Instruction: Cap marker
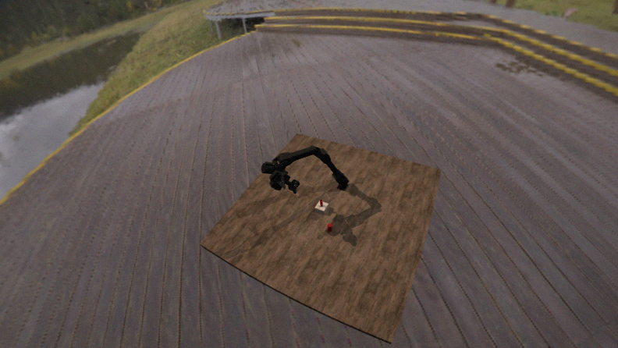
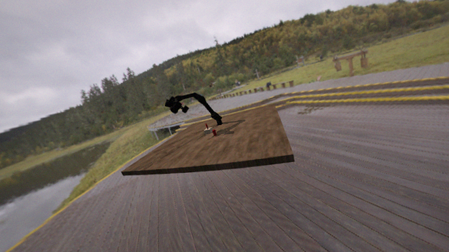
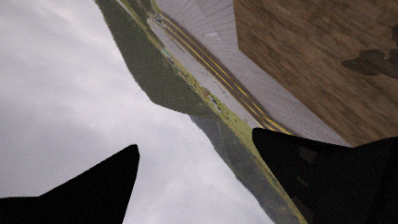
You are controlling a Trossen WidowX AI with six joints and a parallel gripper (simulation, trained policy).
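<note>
The red cap is 70 mm behind my gripper tip, 180 mm to the left of it and 330 mm below it.
</note>
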